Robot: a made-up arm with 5 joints. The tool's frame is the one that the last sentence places. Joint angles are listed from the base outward.
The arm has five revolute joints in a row. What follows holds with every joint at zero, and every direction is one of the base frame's.
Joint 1 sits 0.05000 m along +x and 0.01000 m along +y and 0.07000 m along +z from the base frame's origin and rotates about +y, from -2.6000 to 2.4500 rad.
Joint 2 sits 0.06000 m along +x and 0.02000 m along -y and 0.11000 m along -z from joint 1 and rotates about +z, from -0.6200 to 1.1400 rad.
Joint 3 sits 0.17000 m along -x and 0.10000 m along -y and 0.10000 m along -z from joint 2 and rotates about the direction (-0.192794, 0.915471, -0.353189), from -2.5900 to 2.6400 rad.
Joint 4 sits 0.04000 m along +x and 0.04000 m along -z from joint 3 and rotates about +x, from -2.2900 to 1.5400 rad.
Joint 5 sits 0.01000 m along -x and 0.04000 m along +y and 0.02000 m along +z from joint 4 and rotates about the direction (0.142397, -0.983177, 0.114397), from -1.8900 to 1.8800 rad.
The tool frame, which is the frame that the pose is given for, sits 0.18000 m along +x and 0.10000 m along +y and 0.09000 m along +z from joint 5; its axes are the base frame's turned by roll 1.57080, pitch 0.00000 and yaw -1.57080 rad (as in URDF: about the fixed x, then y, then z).
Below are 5 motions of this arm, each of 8 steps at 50 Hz.
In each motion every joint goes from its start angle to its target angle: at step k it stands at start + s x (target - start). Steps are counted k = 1, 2, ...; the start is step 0. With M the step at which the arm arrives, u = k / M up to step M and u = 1 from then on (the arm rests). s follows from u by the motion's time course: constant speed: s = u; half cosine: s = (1 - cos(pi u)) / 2; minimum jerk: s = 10 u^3 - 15 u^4 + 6 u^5.
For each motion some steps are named. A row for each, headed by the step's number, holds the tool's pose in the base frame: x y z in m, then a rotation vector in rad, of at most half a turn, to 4 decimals.
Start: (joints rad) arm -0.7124 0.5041 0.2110 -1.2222 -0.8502
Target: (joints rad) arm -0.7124 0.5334 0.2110 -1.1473 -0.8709
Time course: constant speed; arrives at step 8
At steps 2, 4, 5, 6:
2: 0.4326 -0.1296 -0.1607 -0.1637 -2.0157 -0.4916
4: 0.4327 -0.1279 -0.1613 -0.1493 -2.0046 -0.4964
5: 0.4328 -0.1270 -0.1616 -0.1422 -1.9989 -0.4987
6: 0.4329 -0.1261 -0.1619 -0.1351 -1.9932 -0.5010

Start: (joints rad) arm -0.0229 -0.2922 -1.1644 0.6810 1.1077
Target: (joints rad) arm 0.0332 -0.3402 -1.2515 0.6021 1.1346
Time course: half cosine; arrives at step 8
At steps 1, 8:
1: -0.2543 -0.1265 -0.0305 -2.2554 0.8438 -0.1623
8: -0.2780 -0.0956 -0.0316 -2.2297 0.9172 -0.2704

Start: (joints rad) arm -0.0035 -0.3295 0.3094 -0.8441 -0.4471
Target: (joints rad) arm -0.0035 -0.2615 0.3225 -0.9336 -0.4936
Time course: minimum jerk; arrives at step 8
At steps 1, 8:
1: 0.1274 -0.0495 -0.3343 -0.2681 -1.1549 -1.1634
8: 0.1180 -0.0643 -0.3485 -0.3411 -1.1415 -1.0546

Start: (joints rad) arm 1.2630 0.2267 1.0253 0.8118 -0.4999
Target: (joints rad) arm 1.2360 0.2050 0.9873 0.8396 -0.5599
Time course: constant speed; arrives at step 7
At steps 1, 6, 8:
1: -0.2776 -0.1119 -0.1484 -1.0953 0.5553 -1.9453
6: -0.2735 -0.1060 -0.1522 -1.0787 0.5804 -1.9843
8: -0.2726 -0.1048 -0.1530 -1.0750 0.5856 -1.9919

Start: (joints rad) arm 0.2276 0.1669 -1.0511 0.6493 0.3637
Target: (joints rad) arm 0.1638 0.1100 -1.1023 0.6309 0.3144
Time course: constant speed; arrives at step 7
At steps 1, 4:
1: -0.0881 -0.1609 0.1273 2.8898 -0.5257 -0.8284
4: -0.0960 -0.1526 0.1249 2.8939 -0.5588 -0.7664

